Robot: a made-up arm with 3 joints.
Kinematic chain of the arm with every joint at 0, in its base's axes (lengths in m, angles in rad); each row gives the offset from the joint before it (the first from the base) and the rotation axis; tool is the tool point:
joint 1: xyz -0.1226 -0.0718 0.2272 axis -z
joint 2: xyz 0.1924 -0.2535 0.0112 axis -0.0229 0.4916 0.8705
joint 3: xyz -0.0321 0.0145 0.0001 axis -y
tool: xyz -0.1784 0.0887 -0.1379
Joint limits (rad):
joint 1: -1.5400..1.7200
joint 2: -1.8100..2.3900
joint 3: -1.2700..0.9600
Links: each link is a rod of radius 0.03 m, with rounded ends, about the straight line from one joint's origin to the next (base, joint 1, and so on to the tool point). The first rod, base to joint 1, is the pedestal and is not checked.
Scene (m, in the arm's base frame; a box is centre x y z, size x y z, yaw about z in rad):
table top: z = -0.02
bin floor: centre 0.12 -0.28 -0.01 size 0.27 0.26 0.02 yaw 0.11
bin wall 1: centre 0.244 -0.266 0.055 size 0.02 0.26 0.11 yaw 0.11
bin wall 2: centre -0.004 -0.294 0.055 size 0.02 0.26 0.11 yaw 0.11
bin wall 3: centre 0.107 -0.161 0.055 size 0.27 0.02 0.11 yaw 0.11
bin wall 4: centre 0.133 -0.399 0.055 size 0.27 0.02 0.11 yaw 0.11
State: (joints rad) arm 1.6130 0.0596 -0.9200
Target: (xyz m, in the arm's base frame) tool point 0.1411 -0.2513 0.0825
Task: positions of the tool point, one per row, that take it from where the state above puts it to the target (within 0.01 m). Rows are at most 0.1 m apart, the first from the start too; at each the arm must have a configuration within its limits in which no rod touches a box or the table.
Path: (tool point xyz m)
1: -0.2336 -0.0430 0.2690
2: -0.1792 -0.0833 0.2378
3: -0.1200 -0.1237 0.2128
4: -0.0569 -0.1624 0.1955
5: 0.0090 -0.1976 0.1872
6: 0.0757 -0.2276 0.1883
7: 0.1411 -0.2513 0.1987
8: 0.1447 -0.2453 0.1545
9: 0.1437 -0.2452 0.1152
10: 0.1411 -0.2513 0.0825

